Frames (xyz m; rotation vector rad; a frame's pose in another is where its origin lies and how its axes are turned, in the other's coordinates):
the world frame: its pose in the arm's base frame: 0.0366 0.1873 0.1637 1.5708 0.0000 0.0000
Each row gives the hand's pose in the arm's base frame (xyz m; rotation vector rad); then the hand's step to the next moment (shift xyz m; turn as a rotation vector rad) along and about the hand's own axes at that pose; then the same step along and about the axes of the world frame.
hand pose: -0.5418 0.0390 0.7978 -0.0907 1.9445 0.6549
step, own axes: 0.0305 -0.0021 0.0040 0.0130 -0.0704 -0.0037
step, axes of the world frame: -0.0101 -0.0283 -0.0069 0.0152 -0.0384 0.0586
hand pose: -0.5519 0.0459 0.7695 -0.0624 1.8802 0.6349
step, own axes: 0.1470 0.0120 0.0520 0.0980 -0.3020 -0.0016
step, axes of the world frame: -0.0187 -0.1382 -0.0707 0.0603 -0.2055 0.2344
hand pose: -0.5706 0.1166 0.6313 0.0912 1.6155 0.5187
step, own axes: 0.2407 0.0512 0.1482 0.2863 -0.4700 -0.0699
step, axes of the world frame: 0.0999 -0.2064 -0.1730 0.0123 -0.4420 0.3351
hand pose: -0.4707 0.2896 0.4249 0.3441 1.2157 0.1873
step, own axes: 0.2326 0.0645 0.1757 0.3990 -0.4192 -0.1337
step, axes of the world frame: 0.2470 -0.1288 -0.1073 -0.0071 -0.5427 0.2412
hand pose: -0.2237 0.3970 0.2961 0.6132 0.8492 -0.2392
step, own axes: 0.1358 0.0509 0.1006 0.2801 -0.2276 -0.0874
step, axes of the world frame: 0.1731 -0.0320 0.0134 0.0279 -0.3504 0.1196
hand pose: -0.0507 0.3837 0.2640 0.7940 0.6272 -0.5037
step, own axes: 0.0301 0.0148 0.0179 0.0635 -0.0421 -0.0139
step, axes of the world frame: 0.0364 -0.0035 0.0104 0.0142 -0.0716 0.0260
